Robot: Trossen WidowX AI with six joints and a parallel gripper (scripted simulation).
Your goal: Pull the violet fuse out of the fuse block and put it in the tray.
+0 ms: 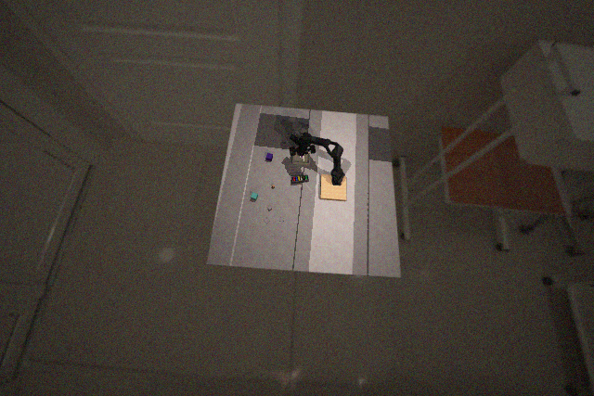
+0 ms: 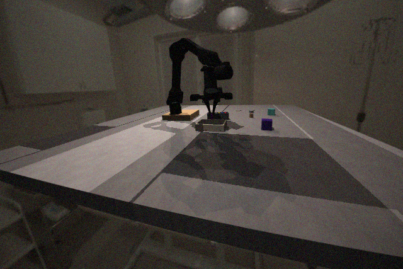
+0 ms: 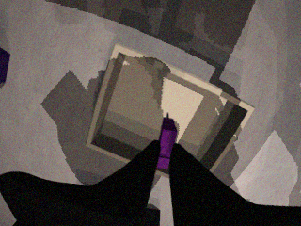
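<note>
Right now the violet fuse is 10 mm below my gripper tip. From my gripper tip the other things lie so: brown piece (210 mm ahead, 230 mm to the left, 50 mm below); then tray (60 mm below); then purple cube (240 mm ahead, 40 mm below).
</note>
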